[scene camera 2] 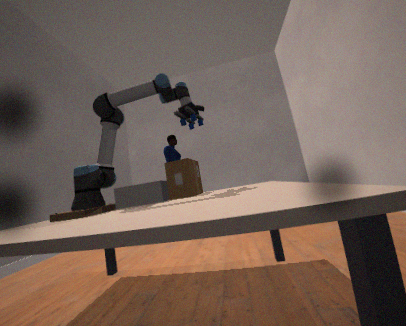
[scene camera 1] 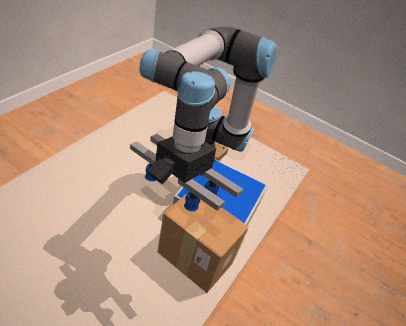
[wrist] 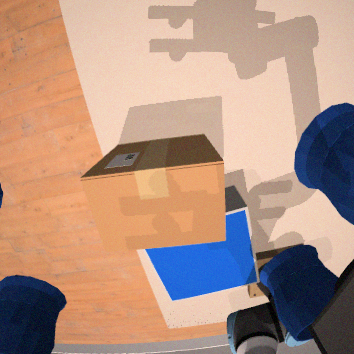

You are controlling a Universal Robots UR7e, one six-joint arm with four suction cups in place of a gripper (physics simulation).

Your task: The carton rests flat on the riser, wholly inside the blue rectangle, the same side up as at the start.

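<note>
The brown carton [scene camera 1: 192, 240] [scene camera 2: 183, 180] [wrist: 165, 215] stands upright on the table, beside the riser [scene camera 2: 140, 195] [wrist: 235, 198] and not on it. A light tape strip runs over its top edge and down a side that bears a label [scene camera 1: 202, 259] [wrist: 121, 160]. The riser's top carries the blue rectangle [scene camera 1: 245, 192] [wrist: 200, 272], partly hidden behind the carton in the wrist view. My gripper [scene camera 1: 181, 180] [scene camera 2: 192, 122] [wrist: 165, 240] hangs above carton height, tilted, with its blue suction cups apart from the carton. It is open and holds nothing.
The arm's wooden base plate [scene camera 1: 221, 151] [scene camera 2: 75, 215] [wrist: 255, 287] lies beyond the riser. The pale table [scene camera 1: 40, 200] [scene camera 2: 300, 195] [wrist: 100, 75] has an edge close beside the carton. A person in blue [scene camera 2: 171, 151] shows behind the carton.
</note>
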